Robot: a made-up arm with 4 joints.
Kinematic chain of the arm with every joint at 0, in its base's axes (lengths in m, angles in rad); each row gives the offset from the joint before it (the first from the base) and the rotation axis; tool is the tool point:
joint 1: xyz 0 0 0.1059 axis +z
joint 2: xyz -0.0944 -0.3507 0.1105 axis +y
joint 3: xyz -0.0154 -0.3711 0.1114 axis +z
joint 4: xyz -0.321 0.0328 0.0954 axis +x
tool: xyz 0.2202 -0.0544 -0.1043
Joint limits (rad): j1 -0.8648..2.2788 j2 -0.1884..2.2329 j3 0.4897..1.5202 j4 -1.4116..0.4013
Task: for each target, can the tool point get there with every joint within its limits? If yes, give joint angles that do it. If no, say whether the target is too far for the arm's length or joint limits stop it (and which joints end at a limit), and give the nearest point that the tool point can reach.
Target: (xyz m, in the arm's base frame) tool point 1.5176 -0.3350 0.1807
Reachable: no: too far | nearest point 0.8425 -0.1860 0.1923 | short by 0.691 m
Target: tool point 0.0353 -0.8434 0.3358
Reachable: yes | joints 0.0470 0.6942 1.0323 -0.5799
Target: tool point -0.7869 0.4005 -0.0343
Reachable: no: joint limits stop it (at a limit: joint 1, joint 2, joint 3, joint 4) | nearest point -0.7153 -0.3148 0.2827 | short by 0.786 m
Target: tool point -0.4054 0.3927 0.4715
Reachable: no: joint limits stop it (at a limit: joint 1, joint 3, joint 4) | nearest point -0.7140 -0.3162 0.2864 | short by 0.795 m
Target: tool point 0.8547 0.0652 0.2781
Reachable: yes | joints 1.5252 1.2161 1.0739 -1.0968
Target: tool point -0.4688 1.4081 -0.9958
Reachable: no: too far | nearest point 0.5634 0.6127 0.0568 | short by 1.675 m
